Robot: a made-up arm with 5 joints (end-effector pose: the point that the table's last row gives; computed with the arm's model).
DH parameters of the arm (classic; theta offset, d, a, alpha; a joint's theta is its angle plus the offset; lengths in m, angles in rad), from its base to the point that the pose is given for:
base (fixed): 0 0.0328 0 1.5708
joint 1: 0.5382 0 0.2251 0
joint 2: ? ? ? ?
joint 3: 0 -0.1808 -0.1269 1.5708
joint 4: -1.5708 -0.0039 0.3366 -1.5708
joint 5: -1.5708 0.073 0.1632 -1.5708
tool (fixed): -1.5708 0.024 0 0
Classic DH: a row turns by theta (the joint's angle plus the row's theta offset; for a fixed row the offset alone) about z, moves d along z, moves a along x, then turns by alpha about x.
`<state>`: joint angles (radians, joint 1 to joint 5).
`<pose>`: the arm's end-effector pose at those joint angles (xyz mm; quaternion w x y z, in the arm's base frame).
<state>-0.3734 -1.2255 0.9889 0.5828 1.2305</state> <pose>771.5 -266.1 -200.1 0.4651 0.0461 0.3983 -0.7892</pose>
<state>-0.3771 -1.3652 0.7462 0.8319 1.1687</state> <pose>615.9 -275.8 -358.9 0.3058 0.0101 0.5650 -0.7662</pose>
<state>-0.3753 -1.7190 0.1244 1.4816 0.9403</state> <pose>111.5 -79.7 -424.5 0.1832 0.1141 -0.8420 0.4944</pose>
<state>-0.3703 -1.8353 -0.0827 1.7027 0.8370</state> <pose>-2.6 7.4 -312.2 0.3456 0.1425 -0.8629 0.3400</pose>
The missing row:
joint 2: -0.5382 0.1074 0.1164 1.5708
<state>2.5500 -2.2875 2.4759 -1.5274 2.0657</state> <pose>205.1 338.9 444.1 0.5845 -0.1107 -0.7853 -0.1717</pose>
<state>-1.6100 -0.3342 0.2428 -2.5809 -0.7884</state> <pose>182.6 92.8 -23.7 0.8346 -0.4482 -0.3165 -0.0480</pose>
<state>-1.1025 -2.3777 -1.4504 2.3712 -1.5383</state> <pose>109.1 -161.9 -64.2 0.2823 -0.7594 0.2770 -0.5167</pose>
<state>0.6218 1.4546 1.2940 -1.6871 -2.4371</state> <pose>-68.1 195.2 52.6 0.0252 0.2694 0.2930 -0.9170</pose>
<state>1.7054 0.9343 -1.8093 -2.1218 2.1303</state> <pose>-453.0 -624.3 379.3 0.0407 0.4891 -0.4585 -0.7409</pose>
